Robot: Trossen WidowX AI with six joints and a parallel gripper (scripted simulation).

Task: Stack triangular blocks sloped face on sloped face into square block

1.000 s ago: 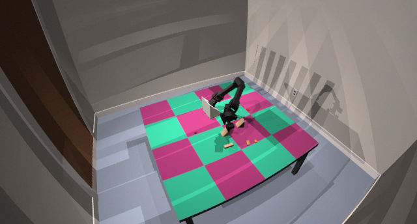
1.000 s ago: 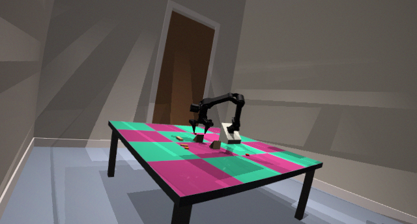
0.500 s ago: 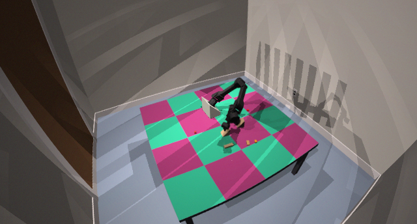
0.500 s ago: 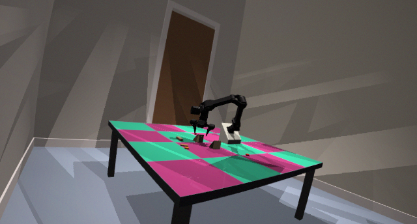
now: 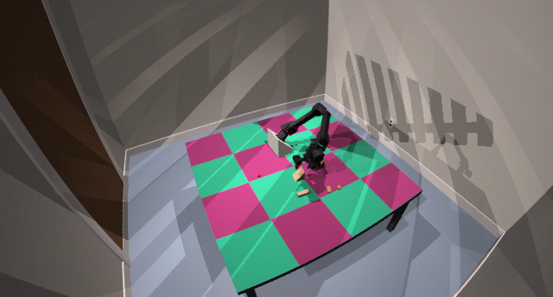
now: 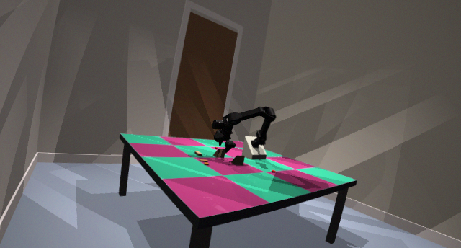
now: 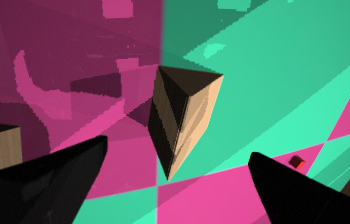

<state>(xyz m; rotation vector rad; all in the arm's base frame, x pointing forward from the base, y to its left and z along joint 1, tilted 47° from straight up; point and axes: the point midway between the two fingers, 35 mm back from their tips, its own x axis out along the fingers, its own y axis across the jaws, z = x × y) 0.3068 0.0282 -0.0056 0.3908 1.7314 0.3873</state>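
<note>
Now: the triangular block 40 mm below my gripper tip, 10 mm to the right of it and 10 mm ahead of it. From my gripper tip the other things lie so: flat wooden bar: 140 mm ahead, 70 mm to the right, 50 mm below; then tiny red piece: 250 mm to the right, 120 mm behind, 50 mm below.
</note>
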